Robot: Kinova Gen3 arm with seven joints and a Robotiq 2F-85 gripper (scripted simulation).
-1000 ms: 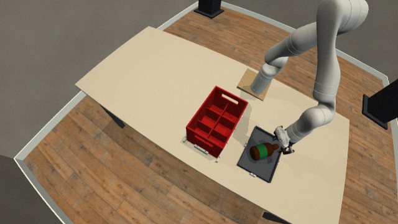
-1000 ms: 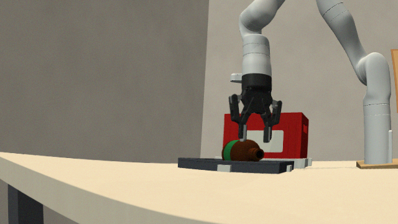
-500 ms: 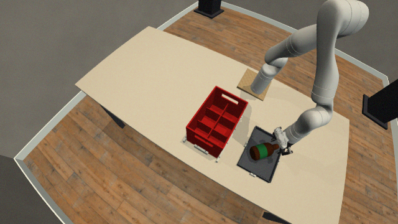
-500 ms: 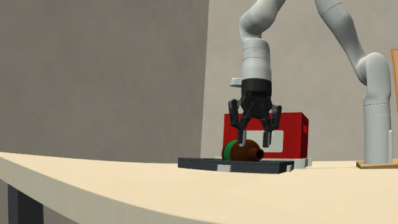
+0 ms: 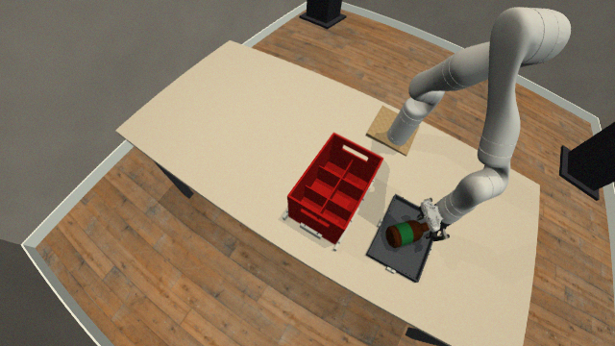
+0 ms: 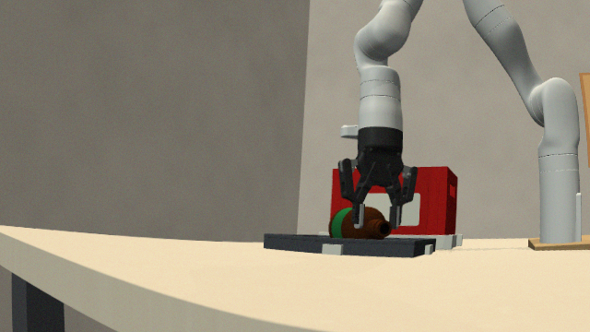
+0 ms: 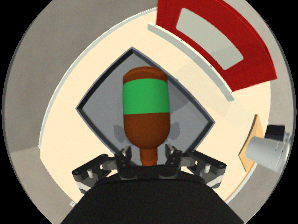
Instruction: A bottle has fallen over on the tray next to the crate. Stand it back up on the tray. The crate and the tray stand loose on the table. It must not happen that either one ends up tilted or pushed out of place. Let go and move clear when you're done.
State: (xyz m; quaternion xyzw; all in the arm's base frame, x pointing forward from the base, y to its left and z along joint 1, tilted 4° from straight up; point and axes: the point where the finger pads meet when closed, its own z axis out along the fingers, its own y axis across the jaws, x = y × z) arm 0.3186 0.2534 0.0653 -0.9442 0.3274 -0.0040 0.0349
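Right now the brown bottle is 4 cm ahead of my hand, 3 cm to the right of it and 1 cm below it. Also, from my hand: dark grey tray (5 cm ahead, 4 cm below, 3 cm to the right); then red crate (32 cm to the right, 9 cm ahead, 3 cm above).
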